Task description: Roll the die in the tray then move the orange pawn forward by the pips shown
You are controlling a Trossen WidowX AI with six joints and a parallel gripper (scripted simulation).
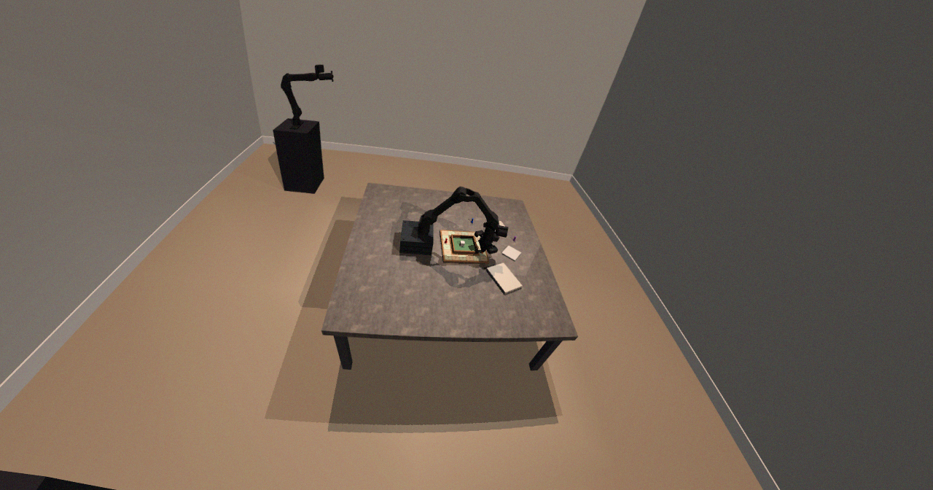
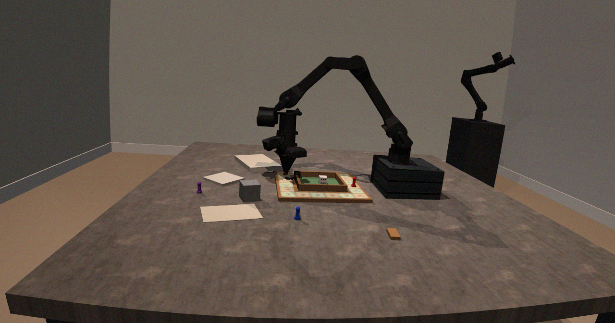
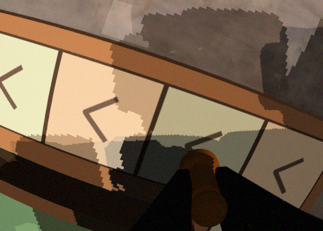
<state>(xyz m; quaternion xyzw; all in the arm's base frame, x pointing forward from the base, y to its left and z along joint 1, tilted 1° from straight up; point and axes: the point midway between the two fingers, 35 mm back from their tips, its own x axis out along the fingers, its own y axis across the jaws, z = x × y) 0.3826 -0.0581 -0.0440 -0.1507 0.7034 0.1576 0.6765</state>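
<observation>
The white die is 12 cm behind my gripper tip and 6 cm to the left of it. Round my gripper tip: grey cube: 20 cm to the left, 11 cm ahead; white slab: 19 cm to the right, 11 cm ahead, 2 cm below; orange pawn: 1 cm above.
</observation>
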